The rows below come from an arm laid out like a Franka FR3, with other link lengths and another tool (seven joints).
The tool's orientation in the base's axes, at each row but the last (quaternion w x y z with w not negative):
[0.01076, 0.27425, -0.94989, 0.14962]
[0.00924, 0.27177, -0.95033, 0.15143]
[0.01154, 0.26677, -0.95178, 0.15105]
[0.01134, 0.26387, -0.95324, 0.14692]
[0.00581, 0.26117, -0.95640, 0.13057]
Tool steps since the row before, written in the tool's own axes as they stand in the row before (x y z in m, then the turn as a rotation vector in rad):
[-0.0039, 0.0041, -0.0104, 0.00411, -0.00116, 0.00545]
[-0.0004, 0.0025, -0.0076, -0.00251, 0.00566, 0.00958]
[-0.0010, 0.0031, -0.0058, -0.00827, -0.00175, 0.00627]
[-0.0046, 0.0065, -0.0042, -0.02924, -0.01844, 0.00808]
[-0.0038, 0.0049, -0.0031, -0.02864, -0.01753, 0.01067]
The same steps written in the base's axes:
[0.0005, 0.0083, 0.0084, -0.00255, -0.00464, -0.00446]
[-0.0014, 0.0044, 0.0065, -0.00018, 0.00305, -0.01099]
[-0.0011, 0.0047, 0.0046, 0.00835, 0.00091, -0.00634]
[0.0004, 0.0088, 0.0018, 0.03495, -0.00278, -0.00557]
[0.0006, 0.0067, 0.0015, 0.03412, -0.00297, -0.00825]

